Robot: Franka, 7 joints.
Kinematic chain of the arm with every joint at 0, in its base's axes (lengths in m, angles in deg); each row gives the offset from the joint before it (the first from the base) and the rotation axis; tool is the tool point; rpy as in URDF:
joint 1: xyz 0 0 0.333 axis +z
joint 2: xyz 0 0 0 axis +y
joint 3: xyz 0 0 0.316 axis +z
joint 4: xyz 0.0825 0 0 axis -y
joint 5: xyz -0.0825 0 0.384 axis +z
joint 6: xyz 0 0 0 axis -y
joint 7: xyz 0.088 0 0 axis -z
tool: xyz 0 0 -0.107 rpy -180 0 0
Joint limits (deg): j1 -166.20..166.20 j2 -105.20..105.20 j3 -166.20..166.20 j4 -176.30..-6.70 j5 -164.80..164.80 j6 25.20..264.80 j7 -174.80..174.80
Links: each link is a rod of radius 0.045 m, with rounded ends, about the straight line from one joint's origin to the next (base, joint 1, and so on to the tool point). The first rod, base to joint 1, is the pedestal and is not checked.
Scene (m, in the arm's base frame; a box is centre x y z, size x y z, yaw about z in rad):
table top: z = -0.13
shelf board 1: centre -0.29 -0.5 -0 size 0.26 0.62 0.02 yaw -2.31
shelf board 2: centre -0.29 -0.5 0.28 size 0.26 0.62 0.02 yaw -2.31
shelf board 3: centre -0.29 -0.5 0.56 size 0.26 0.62 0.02 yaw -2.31
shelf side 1: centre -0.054 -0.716 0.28 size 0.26 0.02 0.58 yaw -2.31
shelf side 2: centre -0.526 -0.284 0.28 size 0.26 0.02 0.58 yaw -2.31
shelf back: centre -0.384 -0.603 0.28 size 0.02 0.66 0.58 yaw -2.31
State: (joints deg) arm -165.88 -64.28 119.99 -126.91 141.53 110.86 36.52
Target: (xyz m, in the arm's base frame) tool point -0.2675 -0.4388 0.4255
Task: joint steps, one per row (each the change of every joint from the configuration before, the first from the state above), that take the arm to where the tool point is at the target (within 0.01 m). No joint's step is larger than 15 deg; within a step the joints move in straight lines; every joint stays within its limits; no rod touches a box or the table.
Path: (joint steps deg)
1: -0.05 8.83 -13.03 -1.56 0.79 2.50 0.00
2: -0.06 8.82 -13.02 -1.55 0.78 2.50 0.00
3: -0.05 8.83 -13.03 -1.56 0.79 2.50 0.00
4: -0.05 8.82 -13.03 -1.55 0.79 2.50 0.00
5: -0.06 8.83 -13.02 -1.56 0.78 2.50 0.00
6: -0.05 8.82 -13.03 -1.55 0.79 2.50 0.00

